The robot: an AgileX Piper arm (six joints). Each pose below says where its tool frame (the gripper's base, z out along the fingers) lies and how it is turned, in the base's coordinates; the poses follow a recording.
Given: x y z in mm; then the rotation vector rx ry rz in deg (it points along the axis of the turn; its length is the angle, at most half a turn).
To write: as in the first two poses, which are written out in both.
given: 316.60 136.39 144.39 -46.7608 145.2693 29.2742
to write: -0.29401 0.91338 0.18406 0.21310 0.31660 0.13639 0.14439
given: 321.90 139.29 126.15 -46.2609 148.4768 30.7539
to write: -0.28671 0.92020 0.19060 0.18628 0.32190 0.13929 0.12615
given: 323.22 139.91 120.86 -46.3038 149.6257 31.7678
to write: -0.28525 0.92175 0.19570 0.17523 0.32322 0.13991 0.12086
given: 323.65 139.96 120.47 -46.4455 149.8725 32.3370
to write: -0.28560 0.92159 0.19885 0.17191 0.32365 0.13996 0.12047
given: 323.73 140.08 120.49 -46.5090 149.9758 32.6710
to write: -0.28575 0.92143 0.20073 0.17034 0.32373 0.14008 0.12049
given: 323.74 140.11 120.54 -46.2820 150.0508 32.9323
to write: -0.28427 0.92164 0.20228 0.16984 0.32374 0.14011 0.12054
